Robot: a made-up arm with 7 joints.
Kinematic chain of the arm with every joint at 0, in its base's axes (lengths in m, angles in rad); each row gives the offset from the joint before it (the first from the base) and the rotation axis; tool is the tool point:
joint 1: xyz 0 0 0 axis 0 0.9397 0.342
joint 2: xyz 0 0 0 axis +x
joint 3: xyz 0 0 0 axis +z
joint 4: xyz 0.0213 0 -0.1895 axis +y
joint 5: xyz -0.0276 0 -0.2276 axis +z
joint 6: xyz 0 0 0 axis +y
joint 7: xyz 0 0 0 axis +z
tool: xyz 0 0 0
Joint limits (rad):
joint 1: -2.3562..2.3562
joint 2: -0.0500..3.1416
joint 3: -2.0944..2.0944
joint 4: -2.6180..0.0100
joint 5: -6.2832..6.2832
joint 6: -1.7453..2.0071
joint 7: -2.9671..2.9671
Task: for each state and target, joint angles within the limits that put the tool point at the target. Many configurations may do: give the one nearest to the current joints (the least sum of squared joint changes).
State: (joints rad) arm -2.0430 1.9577 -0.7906 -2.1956 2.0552 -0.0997 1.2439
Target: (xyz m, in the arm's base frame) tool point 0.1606 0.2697 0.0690
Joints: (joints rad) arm -1.4916 2.2816 -1.6292 -1.6384 2.0552 -0.0997 1.2439
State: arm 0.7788 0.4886 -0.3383 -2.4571 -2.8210 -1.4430 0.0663
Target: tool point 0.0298 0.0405 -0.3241
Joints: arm 0.7194 0.4324 -0.3729 -1.5886 -2.8210 -1.4430 0.0663
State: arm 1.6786 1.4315 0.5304 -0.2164 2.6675 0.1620 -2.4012
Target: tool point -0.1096 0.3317 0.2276
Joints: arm 2.2644 1.5653 0.5123 0.0084 2.6675 0.1620 -2.4012
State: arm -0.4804 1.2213 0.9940 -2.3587 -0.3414 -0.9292 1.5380
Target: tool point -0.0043 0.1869 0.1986
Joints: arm -0.6153 1.2466 1.2886 -1.9704 -0.3414 -0.9292 1.5380
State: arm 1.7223 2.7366 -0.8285 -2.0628 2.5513 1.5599 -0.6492
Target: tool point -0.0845 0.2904 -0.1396
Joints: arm 2.2672 2.6611 -0.3744 -1.5487 2.5513 1.5599 -0.6492
